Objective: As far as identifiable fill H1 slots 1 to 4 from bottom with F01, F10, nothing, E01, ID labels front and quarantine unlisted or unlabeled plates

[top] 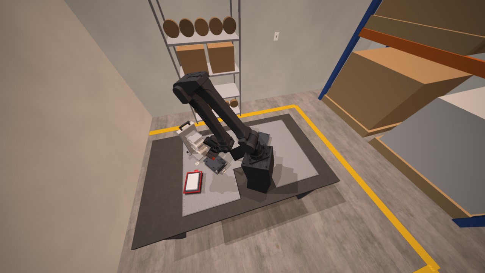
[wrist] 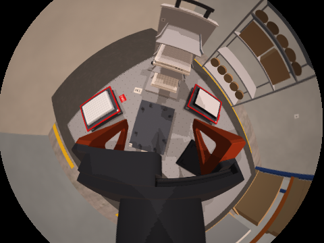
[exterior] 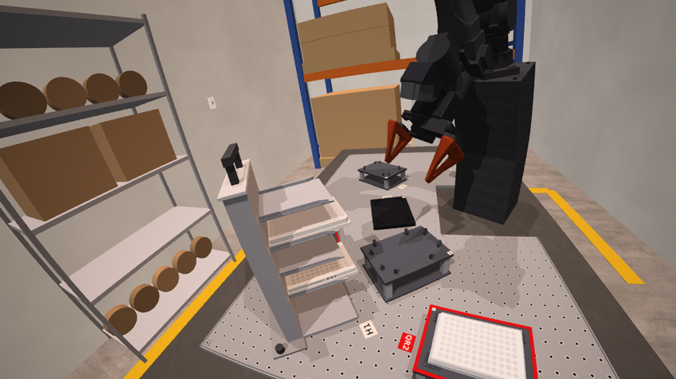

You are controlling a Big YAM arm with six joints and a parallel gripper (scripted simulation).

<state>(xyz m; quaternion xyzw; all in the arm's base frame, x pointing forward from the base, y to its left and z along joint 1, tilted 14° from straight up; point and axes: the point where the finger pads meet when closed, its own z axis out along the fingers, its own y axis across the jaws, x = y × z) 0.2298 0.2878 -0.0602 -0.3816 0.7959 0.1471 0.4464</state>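
The dark regrip nest lies 190 mm below my hand, 10 mm to the left of it and 10 mm ahead of it. From my hand the other things lie so: H1 deck label: 250 mm below, 170 mm to the left, 60 mm ahead; then quarantine nest QR2: 210 mm below, 200 mm to the left, 120 mm behind; then plate hotel H1: 220 mm ahead, 160 mm to the left, 90 mm below.
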